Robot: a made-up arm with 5 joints.
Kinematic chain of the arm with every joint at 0, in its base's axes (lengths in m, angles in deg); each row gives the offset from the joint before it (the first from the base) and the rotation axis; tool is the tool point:
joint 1: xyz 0 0 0.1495 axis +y
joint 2: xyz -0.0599 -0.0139 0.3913 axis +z
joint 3: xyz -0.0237 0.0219 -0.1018 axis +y
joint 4: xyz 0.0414 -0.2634 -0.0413 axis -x
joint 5: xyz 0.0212 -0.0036 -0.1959 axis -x
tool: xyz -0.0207 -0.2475 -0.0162
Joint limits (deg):
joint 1: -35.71..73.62
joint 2: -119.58..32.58
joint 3: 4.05..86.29
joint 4: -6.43..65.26
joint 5: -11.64..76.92
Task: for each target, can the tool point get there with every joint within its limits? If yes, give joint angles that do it. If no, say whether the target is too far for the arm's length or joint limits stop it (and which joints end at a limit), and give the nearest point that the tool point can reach.
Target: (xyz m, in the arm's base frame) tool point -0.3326 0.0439 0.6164
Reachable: yes | joints 19.91 -104.36 30.45 44.20 41.98
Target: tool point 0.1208 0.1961 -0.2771
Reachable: no: joint limits stop it (at a limit: joint 1, joint 2, joint 4, joint 5) | nearest point -0.3163 0.2764 -0.1240 | short by 0.470 m
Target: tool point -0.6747 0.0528 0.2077
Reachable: yes | joints -15.01 -96.95 15.51 41.36 -4.13
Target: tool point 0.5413 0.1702 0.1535
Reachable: no: joint limits stop it (at a limit: joint 1, joint 2, joint 4, joint 5) | nearest point 0.3383 -0.1989 0.1576 | short by 0.421 m
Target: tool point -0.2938 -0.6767 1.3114
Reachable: no: too far | nearest point -0.1574 -0.3494 0.7721 | short by 0.645 m
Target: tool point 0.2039 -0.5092 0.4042
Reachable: yes | joints 50.84 -7.47 39.99 52.89 18.99
